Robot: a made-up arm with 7 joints.
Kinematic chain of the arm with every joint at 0, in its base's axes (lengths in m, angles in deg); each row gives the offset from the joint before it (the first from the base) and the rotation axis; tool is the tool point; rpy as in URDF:
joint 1: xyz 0 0 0.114 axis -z
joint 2: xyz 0 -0.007 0.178 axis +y
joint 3: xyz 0 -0.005 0.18 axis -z
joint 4: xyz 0 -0.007 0.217 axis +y
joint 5: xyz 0 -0.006 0.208 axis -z
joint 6: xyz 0 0 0.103 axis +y
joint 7: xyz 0 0 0.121 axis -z
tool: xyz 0 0 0 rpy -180 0 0
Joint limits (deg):
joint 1: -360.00..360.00
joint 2: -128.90..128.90
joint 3: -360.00..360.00
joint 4: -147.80..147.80
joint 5: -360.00..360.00
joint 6: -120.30..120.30
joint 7: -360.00..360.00
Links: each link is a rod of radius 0.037 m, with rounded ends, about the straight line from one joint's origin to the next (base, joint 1, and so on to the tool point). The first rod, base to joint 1, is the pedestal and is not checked.
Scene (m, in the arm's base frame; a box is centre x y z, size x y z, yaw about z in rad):
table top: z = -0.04
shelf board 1: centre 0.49 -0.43 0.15 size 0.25 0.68 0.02 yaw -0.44
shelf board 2: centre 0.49 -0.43 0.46 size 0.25 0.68 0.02 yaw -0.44
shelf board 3: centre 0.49 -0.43 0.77 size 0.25 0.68 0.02 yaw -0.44
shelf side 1: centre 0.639 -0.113 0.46 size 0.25 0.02 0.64 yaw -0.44
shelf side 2: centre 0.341 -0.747 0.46 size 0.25 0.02 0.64 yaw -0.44
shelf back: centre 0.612 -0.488 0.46 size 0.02 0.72 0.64 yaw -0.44
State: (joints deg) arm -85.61 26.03 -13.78 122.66 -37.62 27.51 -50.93
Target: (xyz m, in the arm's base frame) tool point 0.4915 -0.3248 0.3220
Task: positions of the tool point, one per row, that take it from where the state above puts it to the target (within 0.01 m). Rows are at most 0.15 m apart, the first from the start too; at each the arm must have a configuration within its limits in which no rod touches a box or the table.
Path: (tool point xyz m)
1: 0.0258 0.3522 0.3470
2: 0.1102 0.3194 0.4244
3: 0.1854 0.2482 0.4908
4: 0.2456 0.1467 0.5315
5: 0.2872 0.0294 0.5355
6: 0.3095 -0.0855 0.4985
7: 0.3143 -0.1796 0.4239
8: 0.3057 -0.2374 0.3220
9: 0.3690 -0.2736 0.3232
10: 0.4313 -0.3029 0.3232
11: 0.4915 -0.3249 0.3220

